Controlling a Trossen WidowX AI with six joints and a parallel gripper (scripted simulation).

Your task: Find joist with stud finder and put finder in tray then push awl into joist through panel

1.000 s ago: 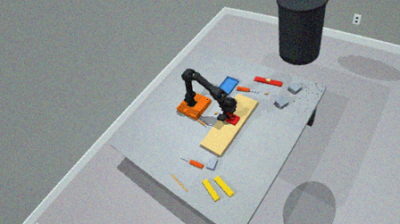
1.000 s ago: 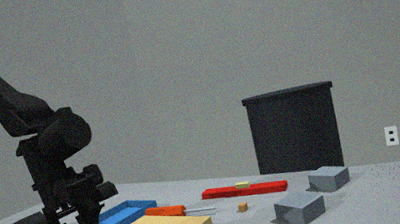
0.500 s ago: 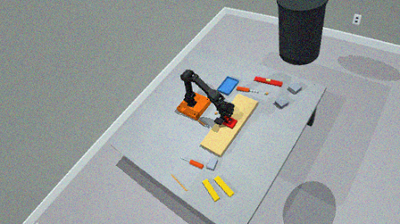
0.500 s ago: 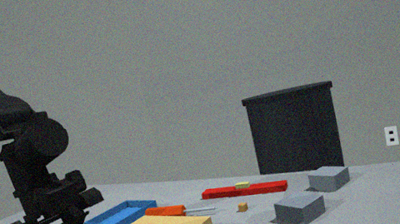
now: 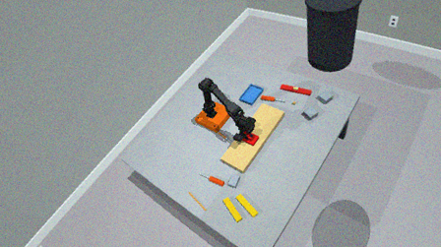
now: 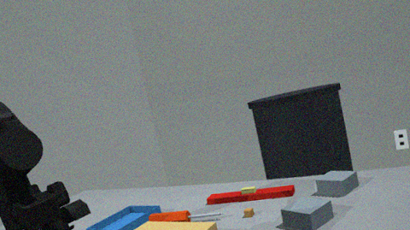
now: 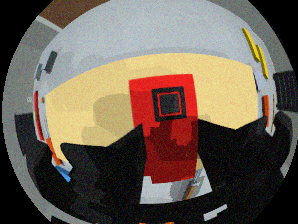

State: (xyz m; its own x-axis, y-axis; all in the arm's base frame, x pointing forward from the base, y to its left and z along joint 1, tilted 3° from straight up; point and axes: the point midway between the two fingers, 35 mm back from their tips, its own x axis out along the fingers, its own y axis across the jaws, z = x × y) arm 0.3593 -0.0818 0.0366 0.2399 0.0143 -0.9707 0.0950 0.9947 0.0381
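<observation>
Right now the blue tray is 38 cm to the left of my gripper tip, 19 cm behind it and 5 cm below it. Also, from my gripper tip: awl 18 cm behind, 6 cm below, 4 cm to the right; then grey block 30 cm to the right, 5 cm below, 4 cm ahead; then red stud finder 2 cm above.
</observation>
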